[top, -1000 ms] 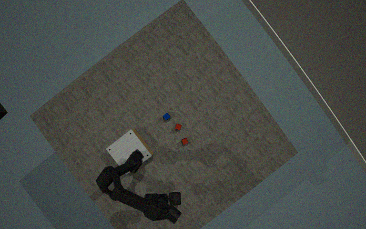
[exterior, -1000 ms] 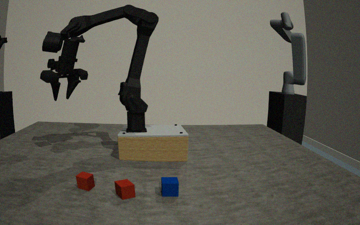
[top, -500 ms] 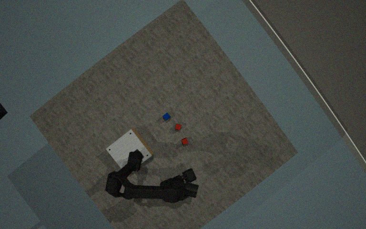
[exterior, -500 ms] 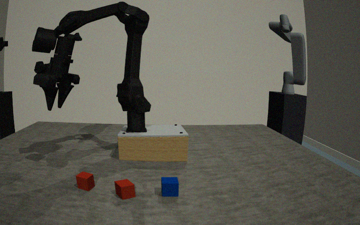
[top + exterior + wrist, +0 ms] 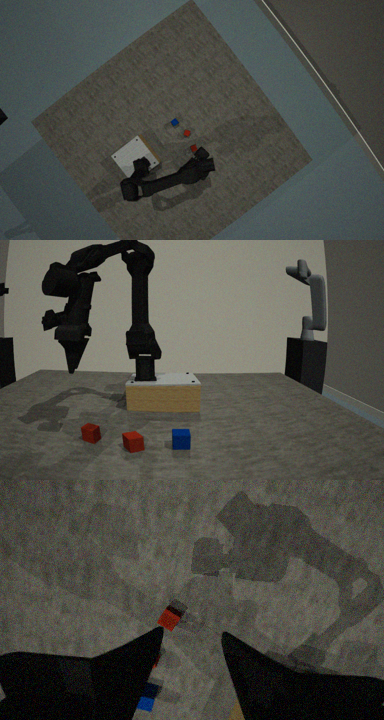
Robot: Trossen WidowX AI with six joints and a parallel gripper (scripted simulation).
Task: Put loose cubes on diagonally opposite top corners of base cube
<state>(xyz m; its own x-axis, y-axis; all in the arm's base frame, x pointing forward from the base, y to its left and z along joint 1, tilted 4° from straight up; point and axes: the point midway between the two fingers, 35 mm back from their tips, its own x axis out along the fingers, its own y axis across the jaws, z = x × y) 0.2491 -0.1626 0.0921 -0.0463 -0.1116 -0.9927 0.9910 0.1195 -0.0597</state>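
My gripper tip is now 50 mm short of the blue cube, 240 mm to the right of it and 130 mm above it.
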